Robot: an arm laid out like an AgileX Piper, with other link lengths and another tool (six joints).
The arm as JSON. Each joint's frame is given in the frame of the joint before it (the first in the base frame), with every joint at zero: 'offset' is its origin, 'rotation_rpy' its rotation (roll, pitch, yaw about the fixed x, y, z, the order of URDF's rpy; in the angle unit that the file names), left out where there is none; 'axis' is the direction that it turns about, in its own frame. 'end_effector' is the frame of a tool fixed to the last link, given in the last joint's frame.
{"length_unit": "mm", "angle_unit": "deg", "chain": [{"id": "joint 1", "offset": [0.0, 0.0, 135.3], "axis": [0.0, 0.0, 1.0]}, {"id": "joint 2", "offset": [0.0, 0.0, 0.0], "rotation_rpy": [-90.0, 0.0, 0.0], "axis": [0.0, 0.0, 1.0]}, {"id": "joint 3", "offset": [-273.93, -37.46, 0.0], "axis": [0.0, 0.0, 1.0]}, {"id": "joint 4", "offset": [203.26, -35.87, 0.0], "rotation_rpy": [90.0, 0.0, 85.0], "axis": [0.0, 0.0, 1.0]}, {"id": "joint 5", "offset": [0.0, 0.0, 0.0], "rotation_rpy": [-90.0, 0.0, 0.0], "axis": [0.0, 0.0, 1.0]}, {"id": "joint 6", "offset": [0.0, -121.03, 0.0], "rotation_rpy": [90.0, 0.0, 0.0], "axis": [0.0, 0.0, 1.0]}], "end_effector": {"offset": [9.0, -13.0, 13.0], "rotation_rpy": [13.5, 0.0, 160.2]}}
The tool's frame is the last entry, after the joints.
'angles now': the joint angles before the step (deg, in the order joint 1, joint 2, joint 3, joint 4, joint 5, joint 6). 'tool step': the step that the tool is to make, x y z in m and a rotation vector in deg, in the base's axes. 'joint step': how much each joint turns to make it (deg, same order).
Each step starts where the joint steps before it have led.
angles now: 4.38 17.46 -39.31 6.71 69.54 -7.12
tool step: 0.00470 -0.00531 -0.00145 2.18 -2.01 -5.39
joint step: 0.01 -0.47 1.43 -2.81 -3.65 5.85
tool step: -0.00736 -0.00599 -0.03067 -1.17 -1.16 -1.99
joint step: -0.02 -6.45 7.65 -2.52 -2.32 1.26
